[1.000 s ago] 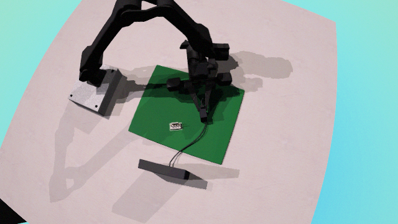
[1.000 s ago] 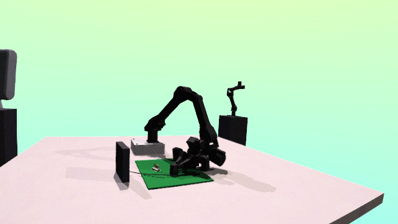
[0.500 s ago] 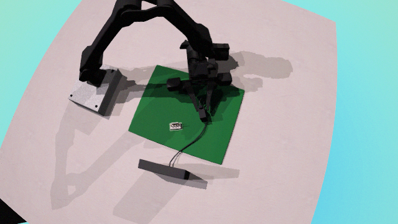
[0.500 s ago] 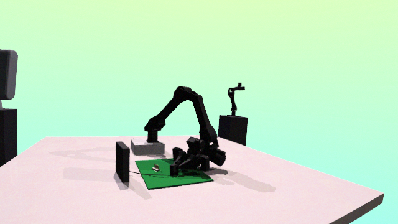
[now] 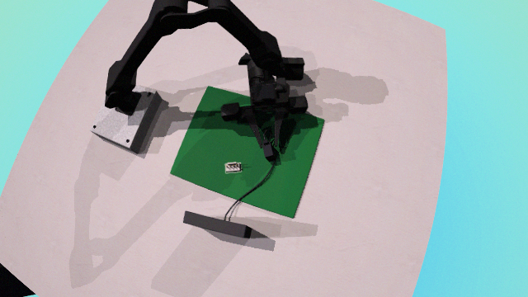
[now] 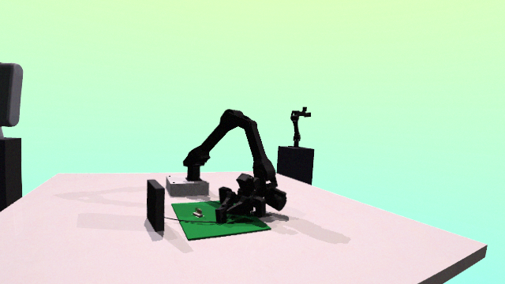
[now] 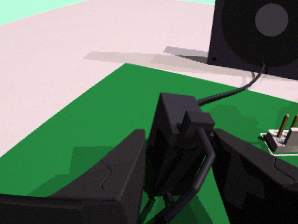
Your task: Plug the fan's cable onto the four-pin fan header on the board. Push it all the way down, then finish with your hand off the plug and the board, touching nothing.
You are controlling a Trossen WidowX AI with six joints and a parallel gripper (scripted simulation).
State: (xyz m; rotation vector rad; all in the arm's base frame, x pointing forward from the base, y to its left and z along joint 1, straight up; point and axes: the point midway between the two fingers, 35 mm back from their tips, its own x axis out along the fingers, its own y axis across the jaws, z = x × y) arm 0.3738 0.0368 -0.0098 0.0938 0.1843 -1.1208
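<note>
My gripper tip is now 1 cm to the left of the black plug and 1 cm above it. The rest, counted from my gripper tip: black fan: 19 cm to the right, 4 cm behind, 2 cm above; green board: 5 cm below, 5 cm behind; four-pin fan header: 6 cm to the right, 6 cm behind, 3 cm below.
</note>
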